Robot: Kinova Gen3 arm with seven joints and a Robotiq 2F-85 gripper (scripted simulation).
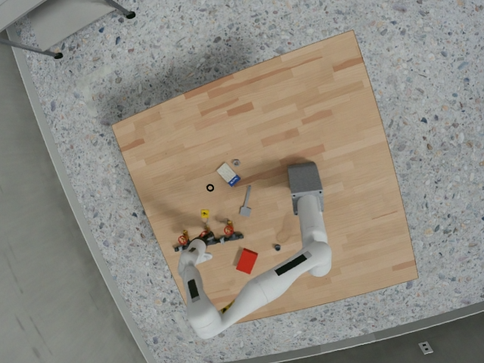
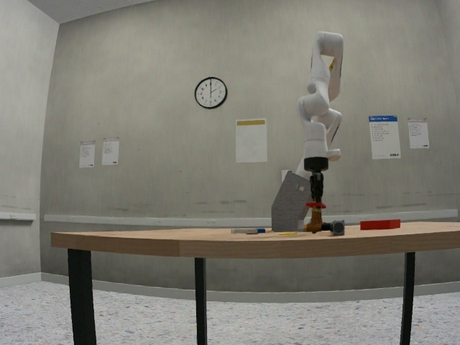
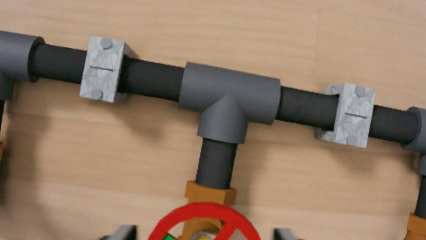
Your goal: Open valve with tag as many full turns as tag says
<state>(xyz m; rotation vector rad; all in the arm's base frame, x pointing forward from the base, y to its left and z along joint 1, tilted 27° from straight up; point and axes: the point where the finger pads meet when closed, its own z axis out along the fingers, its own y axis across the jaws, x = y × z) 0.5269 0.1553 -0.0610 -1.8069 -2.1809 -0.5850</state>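
Right now my hand is 1 cm past the yellow tag, 9 cm to the left of it and 8 cm above it. The rest, counted from my hand: red block: 16 cm behind, 20 cm to the left, 7 cm below; then grey scraper: 23 cm behind, 10 cm to the right, 8 cm below; then blue box: 17 cm behind, 27 cm to the right, 7 cm below.
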